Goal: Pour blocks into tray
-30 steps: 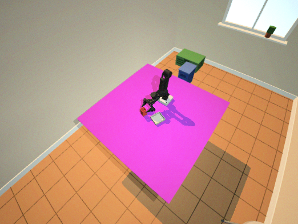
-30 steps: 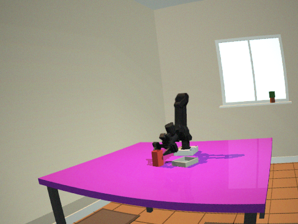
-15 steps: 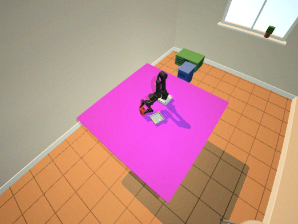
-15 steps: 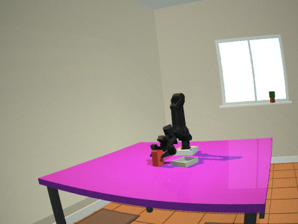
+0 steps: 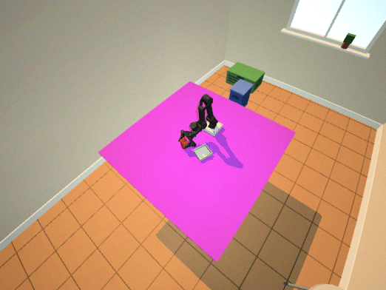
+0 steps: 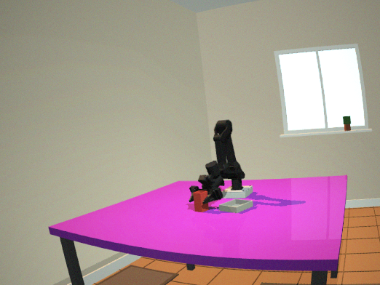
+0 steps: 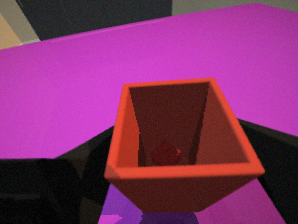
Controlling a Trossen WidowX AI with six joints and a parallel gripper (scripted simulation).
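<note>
Now: gripper tip 20 mm past the red block and 20 mm to the right of it. Also, from my gripper tip: blue block: 30 mm behind, 20 mm to the left, 40 mm below; then red square cup: 20 mm behind, 20 mm to the left, 20 mm below.
</note>
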